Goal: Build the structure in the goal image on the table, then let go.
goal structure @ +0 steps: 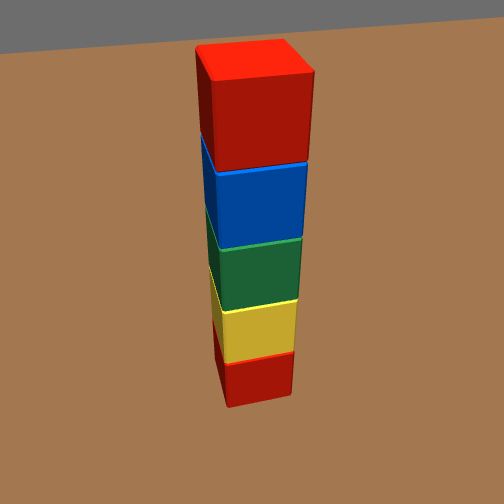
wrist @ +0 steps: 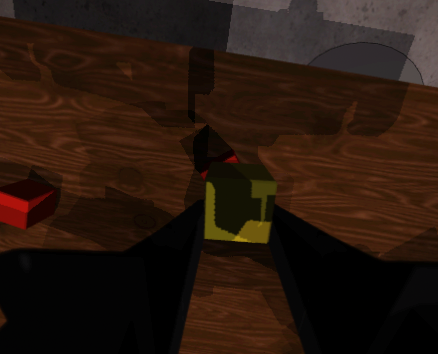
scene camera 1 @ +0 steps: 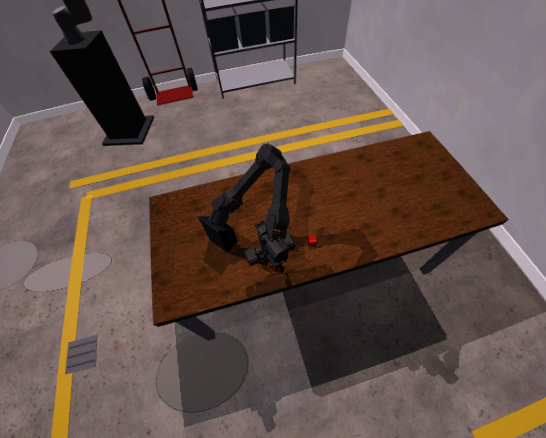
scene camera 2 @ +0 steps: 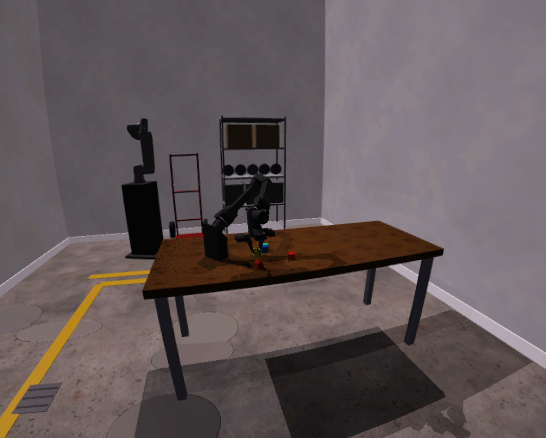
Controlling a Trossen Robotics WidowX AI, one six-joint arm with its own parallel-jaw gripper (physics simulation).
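Places are measured from the arm's base along level axes (x ahead, y left, z up), in millimetres.
Pixels of known places: gripper, fingertip midpoint: (wrist: 234, 208) (scene camera 2: 256, 252); arm's base, link origin: (scene camera 1: 216, 222) (scene camera 2: 214, 230).
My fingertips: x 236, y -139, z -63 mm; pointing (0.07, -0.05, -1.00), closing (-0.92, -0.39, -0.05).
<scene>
For each thing: its top centre in the pictures, then the offset to it from my fingertips. Level surfaces: height alone.
- yellow cube, top centre: (wrist: 238, 212) (scene camera 2: 256, 249) 18 mm up, 2 mm ahead, 6 mm right
- second red cube, top centre: (wrist: 8, 210) (scene camera 1: 312, 239) (scene camera 2: 291, 252) 53 mm down, 174 mm ahead, 119 mm left
- blue block, top centre: (scene camera 2: 264, 246) 53 mm down, 25 mm ahead, 215 mm left
- wooden table, surface height: 85 mm down
My gripper (scene camera 1: 274, 263) (scene camera 2: 257, 251) (wrist: 234, 208) is shut on a yellow cube (scene camera 2: 257, 253) (wrist: 240, 207), held above the table between the fingertips. A red cube (scene camera 1: 273, 268) (scene camera 2: 257, 265) (wrist: 234, 156) sits on the table near the front edge. It is partly hidden behind the yellow cube in the wrist view and by the gripper in scene camera 1. A second red cube (scene camera 1: 312, 240) (scene camera 2: 291, 256) (wrist: 27, 205) lies apart to the right in the scene views. A blue block (scene camera 2: 265, 249) with a green block (scene camera 2: 265, 245) on top stands behind the gripper.
The wooden table (scene camera 1: 390, 185) (scene camera 2: 370, 240) (wrist: 340, 185) has its front edge close to the near red cube. The arm's dark base (scene camera 1: 218, 233) (scene camera 2: 215, 242) stands left of the gripper. A shelf rack (scene camera 2: 253, 120), a red hand truck and a black pedestal stand behind the table.
</scene>
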